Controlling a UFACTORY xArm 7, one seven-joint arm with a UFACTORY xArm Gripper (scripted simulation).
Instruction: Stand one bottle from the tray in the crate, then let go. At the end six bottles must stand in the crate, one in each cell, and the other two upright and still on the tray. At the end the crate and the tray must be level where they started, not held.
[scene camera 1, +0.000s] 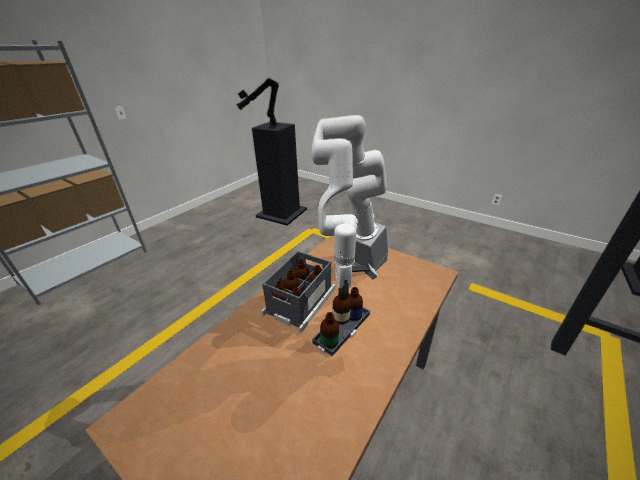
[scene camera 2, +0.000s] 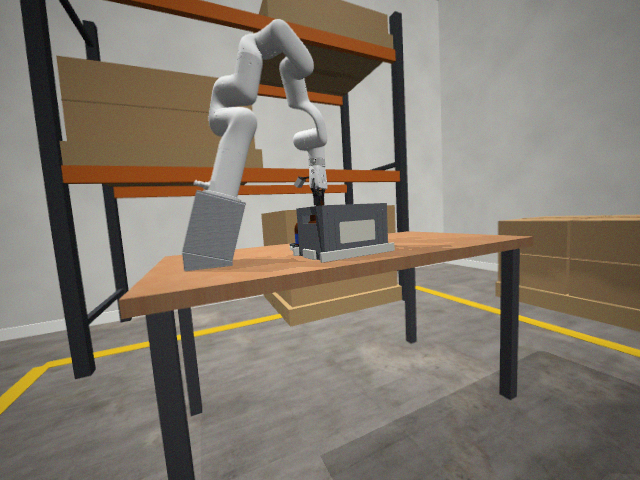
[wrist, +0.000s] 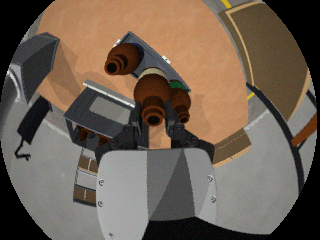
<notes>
In view: my gripper (wrist: 153, 108), a crate (scene camera 2: 337, 227) and a dark tray (wrist: 151, 59).
The crate is seen too in scene camera 1 (scene camera 1: 297, 311) and in the wrist view (wrist: 93, 110).
</notes>
